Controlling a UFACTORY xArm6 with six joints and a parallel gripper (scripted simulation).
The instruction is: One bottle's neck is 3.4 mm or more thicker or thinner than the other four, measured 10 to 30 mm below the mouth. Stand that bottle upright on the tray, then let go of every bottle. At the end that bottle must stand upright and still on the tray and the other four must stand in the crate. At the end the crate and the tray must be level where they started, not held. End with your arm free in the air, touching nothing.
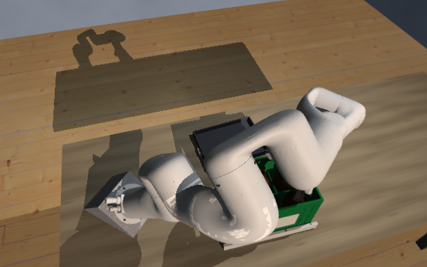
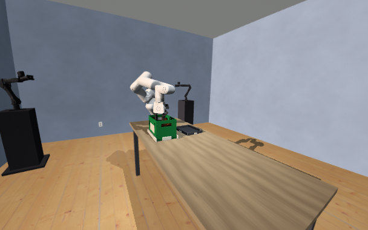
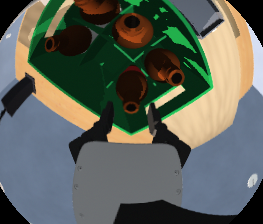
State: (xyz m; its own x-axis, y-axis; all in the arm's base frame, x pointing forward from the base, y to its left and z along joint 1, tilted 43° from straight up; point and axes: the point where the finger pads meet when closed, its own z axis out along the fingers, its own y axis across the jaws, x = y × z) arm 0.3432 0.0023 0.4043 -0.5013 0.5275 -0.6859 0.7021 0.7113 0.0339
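My gripper is now 100 mm above the green crate, 80 mm past it and 60 mm to the right of it. The rest, counted from my hand: dark tray 360 mm to the left, 170 mm below, 50 mm behind.
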